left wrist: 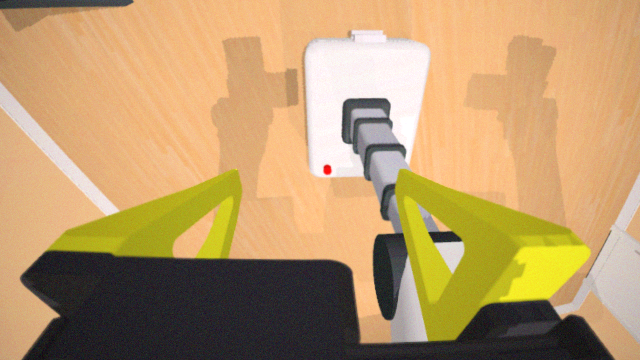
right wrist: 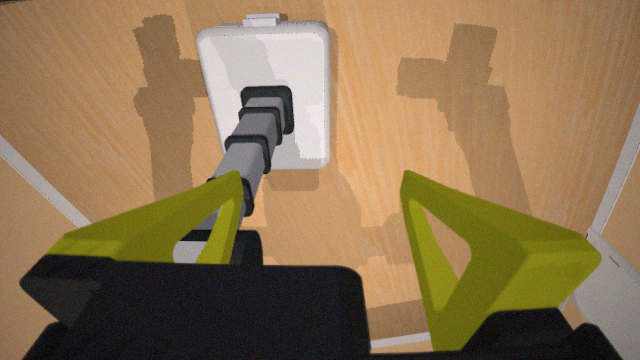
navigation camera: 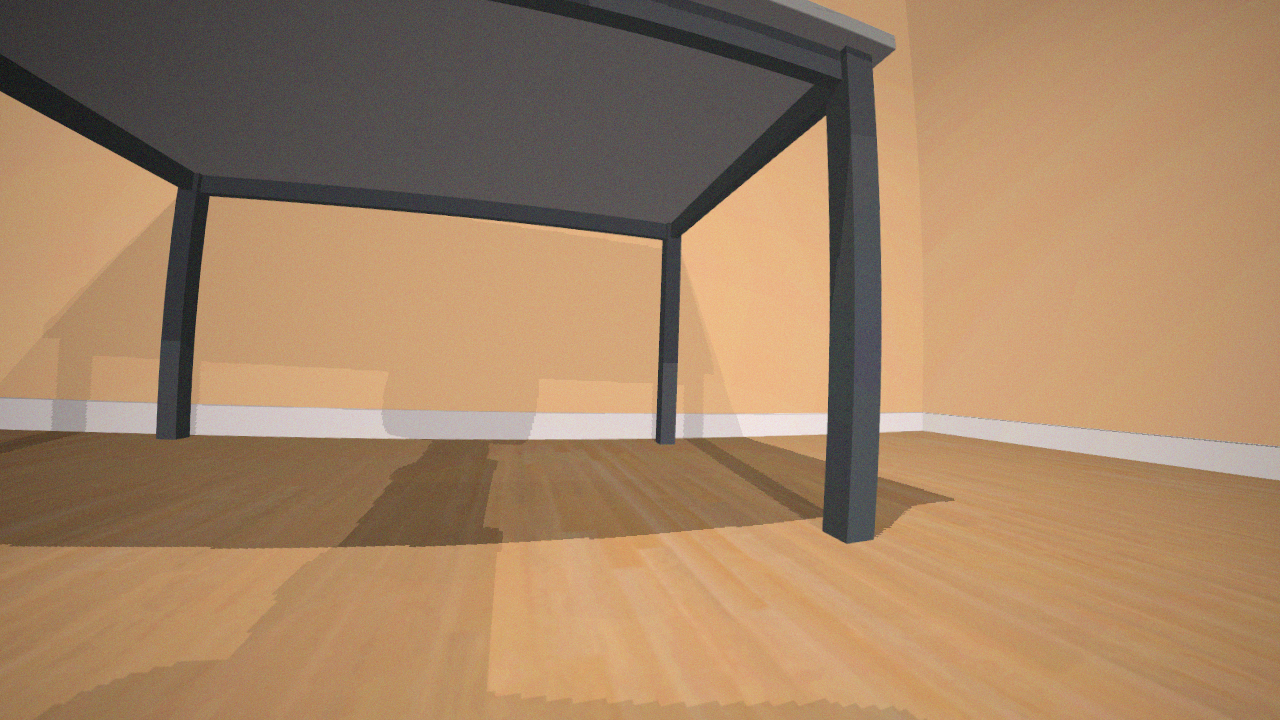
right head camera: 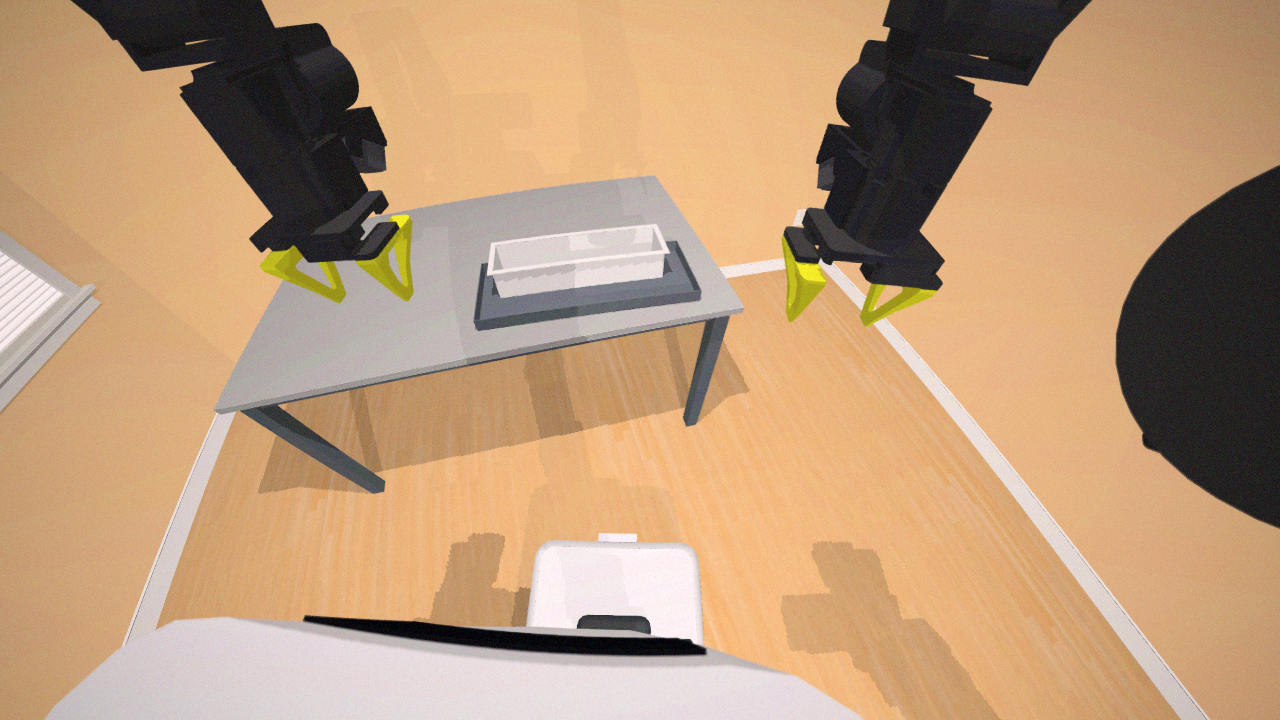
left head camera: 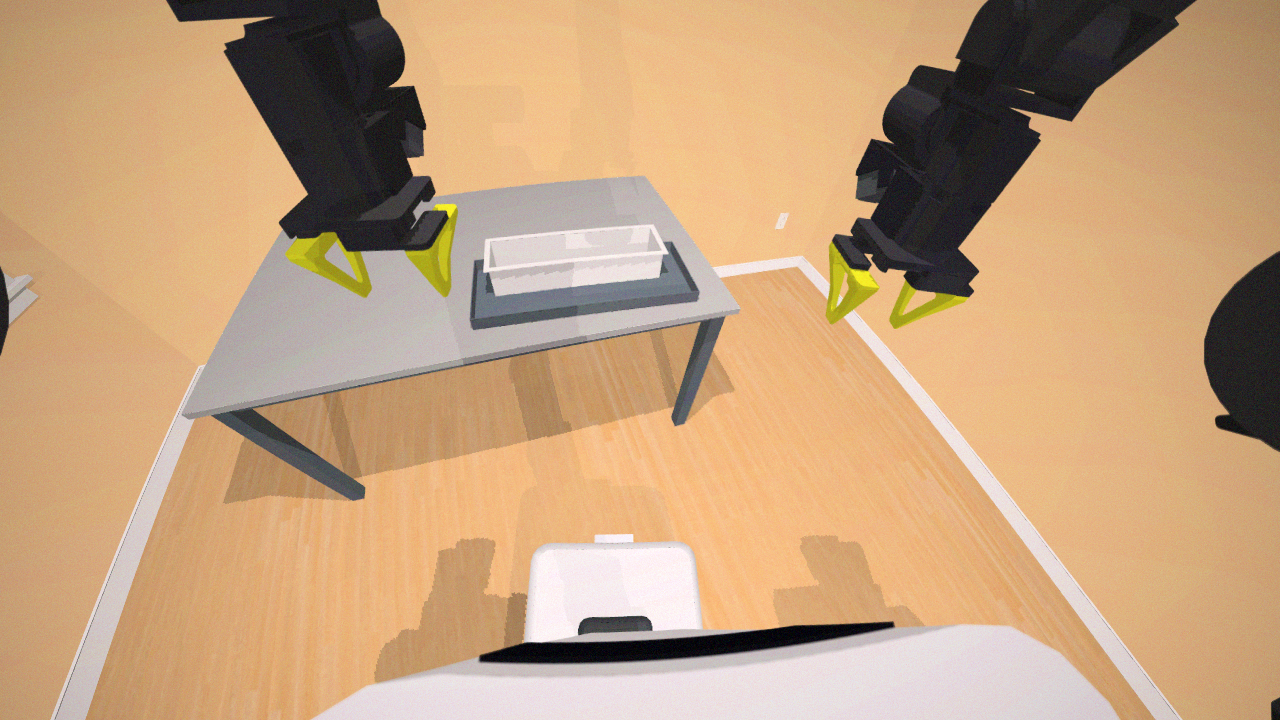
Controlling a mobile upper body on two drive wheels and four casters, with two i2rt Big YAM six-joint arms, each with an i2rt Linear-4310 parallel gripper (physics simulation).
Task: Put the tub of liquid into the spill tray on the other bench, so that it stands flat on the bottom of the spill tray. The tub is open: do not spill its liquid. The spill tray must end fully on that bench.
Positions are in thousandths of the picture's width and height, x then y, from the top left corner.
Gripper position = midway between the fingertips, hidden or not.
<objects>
My left gripper shows in the left wrist view (498, 499), in the right head camera view (293, 415) and in the left head camera view (318, 406); in the right wrist view it is out of frame, in the navigation camera view it is out of frame. My right gripper shows in the right wrist view (502, 504), in the right head camera view (646, 444) and in the left head camera view (673, 448); in the left wrist view it is out of frame, in the navigation camera view it is out of frame. A dark grey spill tray shows in the right head camera view (530, 395) and in the left head camera view (528, 397); in the left wrist view it is out of frame, in the right wrist view it is out of frame.
</objects>
